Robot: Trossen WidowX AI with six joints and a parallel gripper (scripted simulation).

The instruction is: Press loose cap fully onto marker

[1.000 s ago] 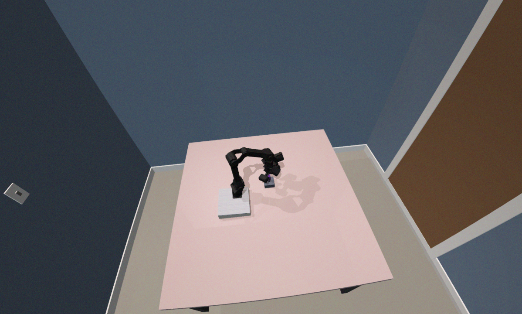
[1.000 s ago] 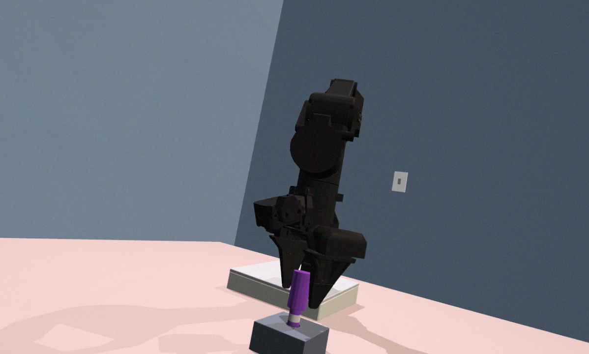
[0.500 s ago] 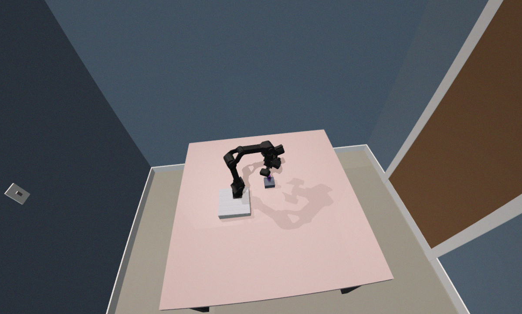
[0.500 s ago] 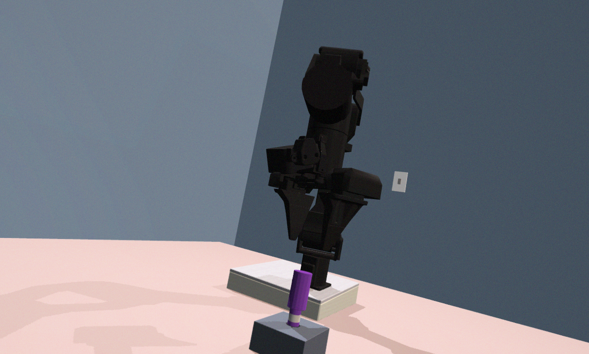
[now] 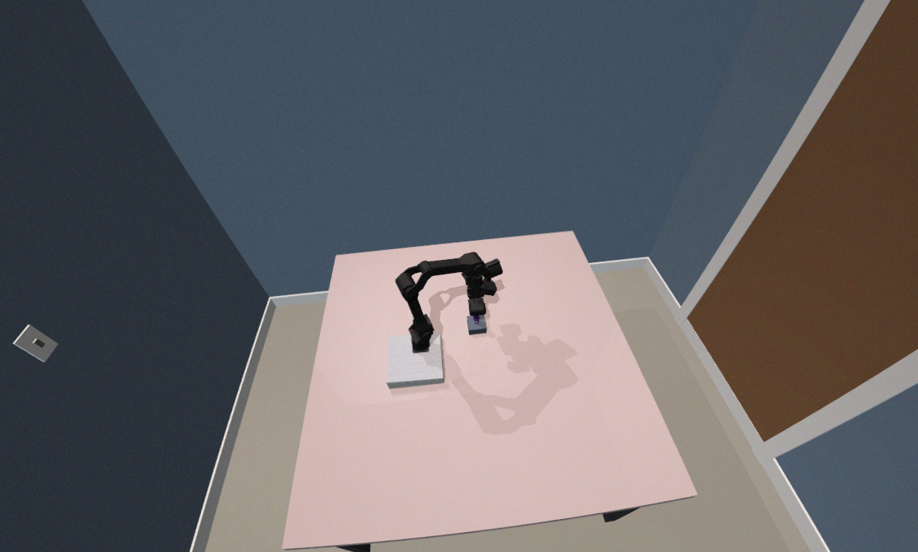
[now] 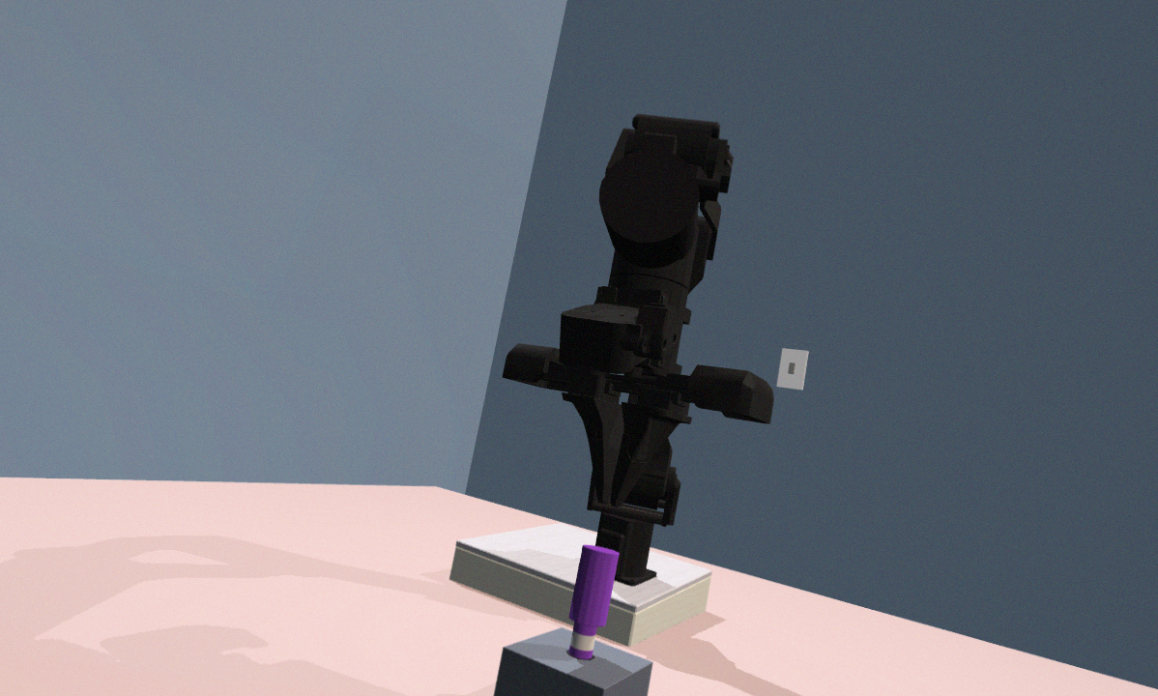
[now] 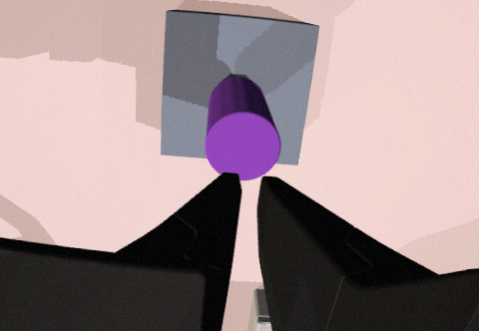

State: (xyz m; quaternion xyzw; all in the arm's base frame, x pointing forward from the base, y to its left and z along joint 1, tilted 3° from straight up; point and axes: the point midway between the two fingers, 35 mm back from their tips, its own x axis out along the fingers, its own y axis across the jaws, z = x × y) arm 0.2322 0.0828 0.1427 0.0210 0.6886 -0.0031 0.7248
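Now: the purple cap 50 mm below my gripper tip. Also, from my gripper tip: grey holder block: 120 mm below; purple marker: 60 mm below.
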